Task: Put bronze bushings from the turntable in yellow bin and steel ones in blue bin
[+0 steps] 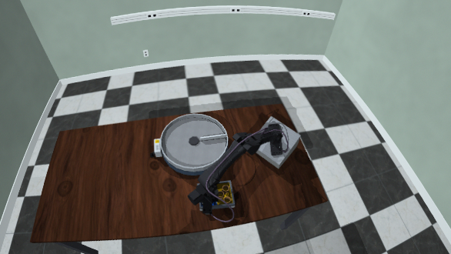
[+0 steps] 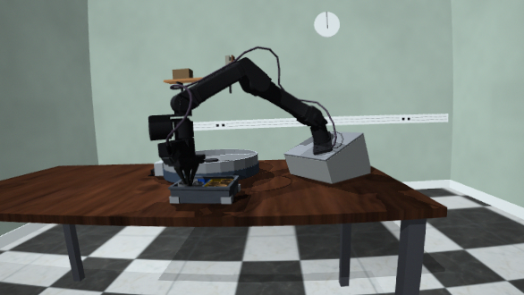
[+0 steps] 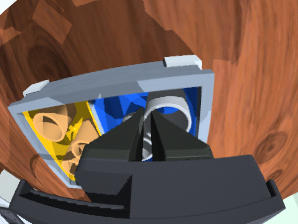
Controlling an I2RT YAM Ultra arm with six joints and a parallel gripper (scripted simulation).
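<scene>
The blue bin lies 10 mm ahead of my hand, 40 mm to the right of it and 30 mm below it. From my hand the other things lie so: grey turntable (120 mm ahead, 390 mm to the right, 10 mm above); yellow bin (80 mm behind, 50 mm to the right, 30 mm below); bin tray (40 mm behind, 50 mm to the right, 20 mm below).
</scene>
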